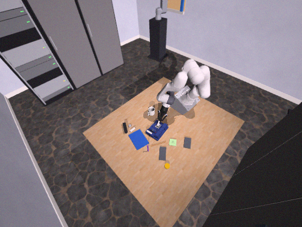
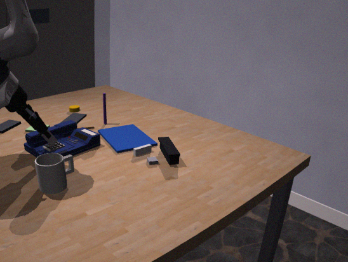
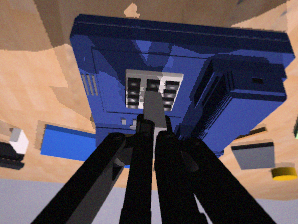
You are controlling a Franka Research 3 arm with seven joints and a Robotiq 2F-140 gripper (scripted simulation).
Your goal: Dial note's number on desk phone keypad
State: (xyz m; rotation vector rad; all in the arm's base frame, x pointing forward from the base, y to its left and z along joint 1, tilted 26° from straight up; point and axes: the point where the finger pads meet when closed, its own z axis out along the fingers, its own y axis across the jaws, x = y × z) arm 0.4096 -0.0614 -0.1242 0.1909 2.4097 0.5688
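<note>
Right now the handset is 7 cm to the left of my hand, 5 cm ahead of it and 2 cm below it. From my hand the other things lie so: blue folder 28 cm ahead, 8 cm to the right, 6 cm below; then grey mug 19 cm to the right, 10 cm behind, 3 cm below; then wooden pencil 19 cm ahead, 13 cm to the left, 6 cm below.
</note>
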